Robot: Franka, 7 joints.
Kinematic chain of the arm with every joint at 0, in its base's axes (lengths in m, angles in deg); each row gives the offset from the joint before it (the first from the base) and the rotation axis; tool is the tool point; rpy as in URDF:
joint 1: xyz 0 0 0.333 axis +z
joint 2: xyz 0 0 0 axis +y
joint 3: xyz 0 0 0.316 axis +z
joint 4: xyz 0.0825 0 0 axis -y
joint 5: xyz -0.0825 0 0.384 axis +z
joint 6: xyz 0 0 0 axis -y
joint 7: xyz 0.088 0 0 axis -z
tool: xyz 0 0 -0.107 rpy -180 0 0
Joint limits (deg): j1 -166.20..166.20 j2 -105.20..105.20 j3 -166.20..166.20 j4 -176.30..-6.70 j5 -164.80..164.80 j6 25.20..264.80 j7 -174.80..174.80
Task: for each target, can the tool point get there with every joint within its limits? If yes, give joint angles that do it. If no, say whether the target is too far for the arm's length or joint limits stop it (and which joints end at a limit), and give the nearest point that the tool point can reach.
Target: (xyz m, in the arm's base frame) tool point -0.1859 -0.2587 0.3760
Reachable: yes | joints -3.08 11.39 -140.62 -141.17 43.41 49.09 27.20
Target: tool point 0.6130 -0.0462 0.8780
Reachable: yes | joints 138.50 -37.56 -108.32 -40.31 62.00 109.21 -116.53
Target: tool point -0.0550 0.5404 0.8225
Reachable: yes | joints -65.19 -73.40 16.59 -37.57 35.33 65.34 137.54
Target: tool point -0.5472 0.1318 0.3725
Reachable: yes | joints 60.35 -23.48 99.54 -121.51 -120.55 158.18 -32.63
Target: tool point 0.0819 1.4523 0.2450
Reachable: no: too far | nearest point 0.0482 0.8550 0.2812 | short by 0.599 m
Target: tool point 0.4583 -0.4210 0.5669
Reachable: yes | joints -23.23 23.07 -9.66 -77.09 -70.79 62.72 66.61
